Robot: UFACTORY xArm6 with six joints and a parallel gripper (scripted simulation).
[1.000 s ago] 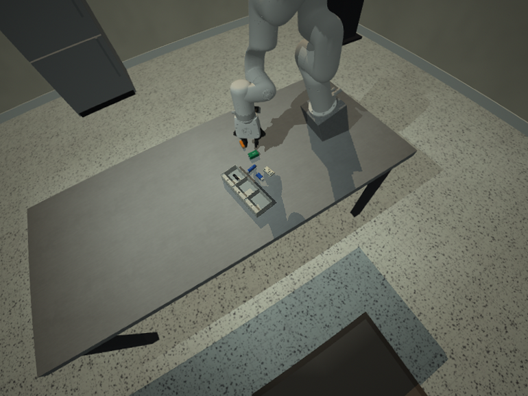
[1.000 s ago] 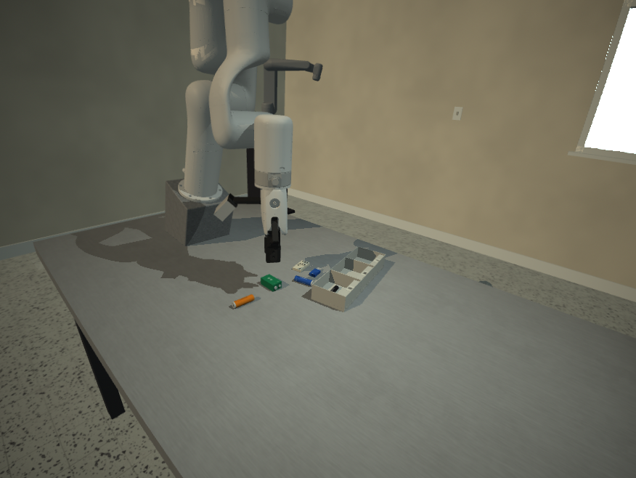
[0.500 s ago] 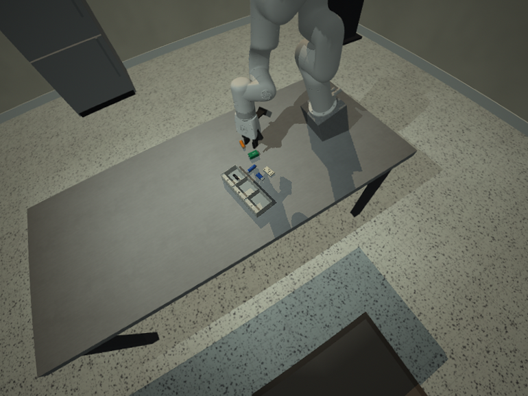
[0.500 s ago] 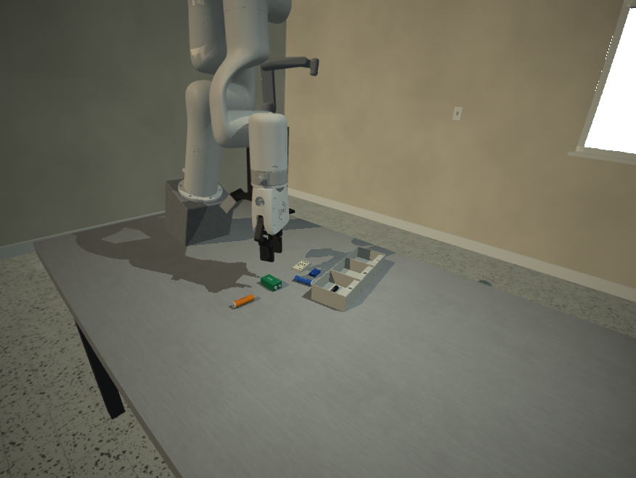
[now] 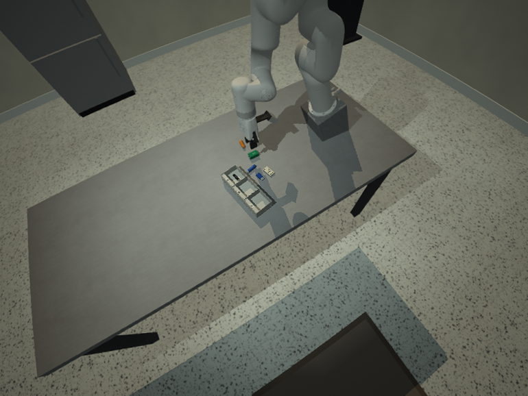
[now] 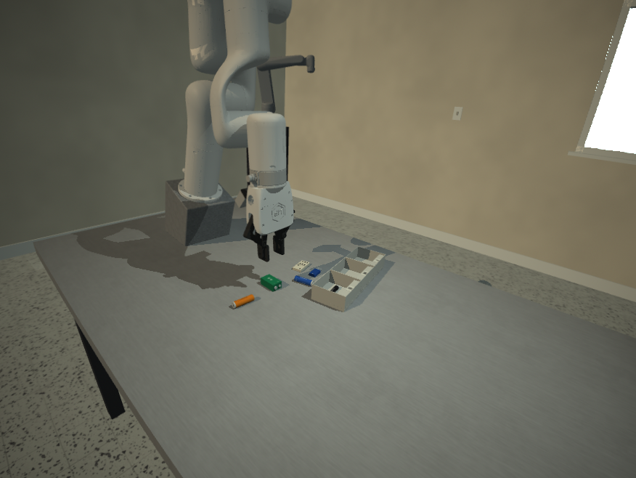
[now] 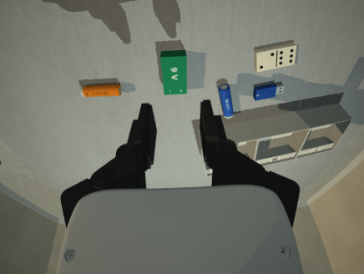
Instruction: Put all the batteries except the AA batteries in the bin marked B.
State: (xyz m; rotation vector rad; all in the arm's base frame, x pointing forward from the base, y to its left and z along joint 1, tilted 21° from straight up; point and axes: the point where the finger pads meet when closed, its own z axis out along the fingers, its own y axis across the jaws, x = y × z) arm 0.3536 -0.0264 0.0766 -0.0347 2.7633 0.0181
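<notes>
Now: the green block battery 90 mm below my hand and 10 mm ahead of it. Round my hand: orange cylindrical battery: 90 mm to the right, 90 mm below, 10 mm ahead; then cream domino: 120 mm to the left, 90 mm below, 20 mm behind; then blue cylindrical battery: 90 mm below, 70 mm to the left, 50 mm ahead.
</notes>
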